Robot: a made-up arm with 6 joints.
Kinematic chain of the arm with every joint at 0, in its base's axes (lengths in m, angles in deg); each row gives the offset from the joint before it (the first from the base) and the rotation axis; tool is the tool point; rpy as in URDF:
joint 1: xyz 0 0 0.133 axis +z
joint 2: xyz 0 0 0 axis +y
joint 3: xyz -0.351 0 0.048 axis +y
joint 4: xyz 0.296 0 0.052 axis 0.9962 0 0.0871
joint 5: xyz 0 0 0 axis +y
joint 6: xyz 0.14 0 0.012 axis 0.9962 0 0.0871
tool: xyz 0 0 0 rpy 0 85 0
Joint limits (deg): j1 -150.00..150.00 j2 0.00..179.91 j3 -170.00..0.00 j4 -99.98..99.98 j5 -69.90..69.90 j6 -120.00..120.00
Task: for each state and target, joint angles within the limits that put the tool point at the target. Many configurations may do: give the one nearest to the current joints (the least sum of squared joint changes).
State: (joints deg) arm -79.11 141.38 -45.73 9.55 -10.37 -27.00
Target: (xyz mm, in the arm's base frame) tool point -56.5 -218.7 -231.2
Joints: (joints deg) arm -102.86 162.74 -44.28 12.53 -12.23 -27.00
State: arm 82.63 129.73 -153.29 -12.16 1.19 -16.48
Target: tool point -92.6 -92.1 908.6
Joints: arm 53.23 79.61 -170.00 -22.08 -21.24 -16.48
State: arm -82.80 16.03 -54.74 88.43 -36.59 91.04
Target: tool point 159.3 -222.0 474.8
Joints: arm -46.16 54.65 -49.75 88.49 -16.16 91.04
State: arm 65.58 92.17 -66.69 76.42 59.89 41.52
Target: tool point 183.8 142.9 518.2
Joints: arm 14.05 53.42 -63.25 61.07 49.76 41.52
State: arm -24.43 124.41 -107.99 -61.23 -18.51 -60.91
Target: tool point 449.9 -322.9 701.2
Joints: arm -37.09 122.81 -156.09 -57.58 -6.77 -60.91
